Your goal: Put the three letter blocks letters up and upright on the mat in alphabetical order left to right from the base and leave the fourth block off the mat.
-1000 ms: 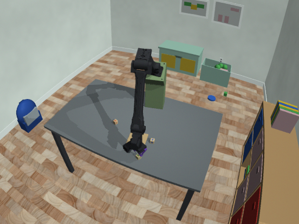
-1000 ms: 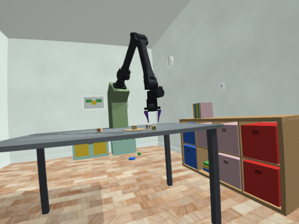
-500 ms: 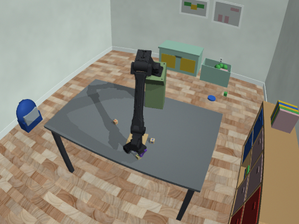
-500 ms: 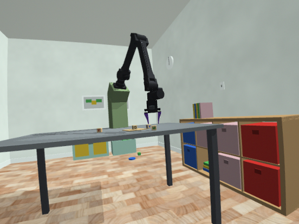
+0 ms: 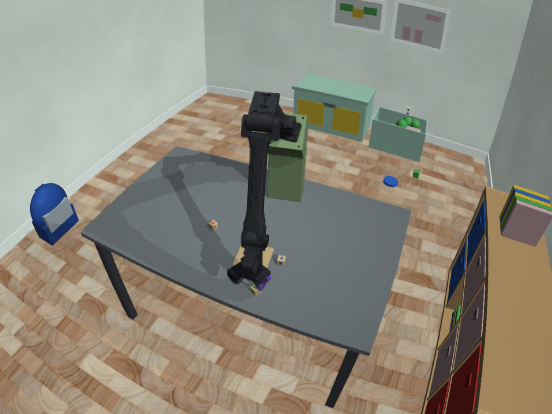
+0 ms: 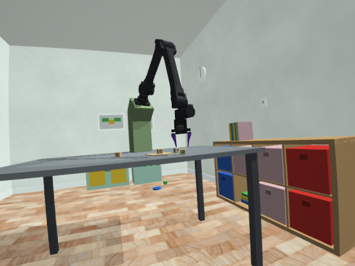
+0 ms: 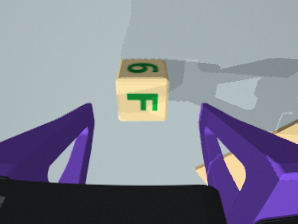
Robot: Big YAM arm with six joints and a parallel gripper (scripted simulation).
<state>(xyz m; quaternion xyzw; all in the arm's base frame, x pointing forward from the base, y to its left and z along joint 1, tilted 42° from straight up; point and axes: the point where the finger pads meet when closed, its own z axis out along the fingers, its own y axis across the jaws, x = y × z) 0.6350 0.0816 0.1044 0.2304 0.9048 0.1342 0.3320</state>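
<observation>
The wooden block lies 17 cm behind my hand, 8 cm to the right of it and 3 cm below it. Round my hand: mat 16 cm behind, 8 cm to the right, 4 cm below.
</observation>
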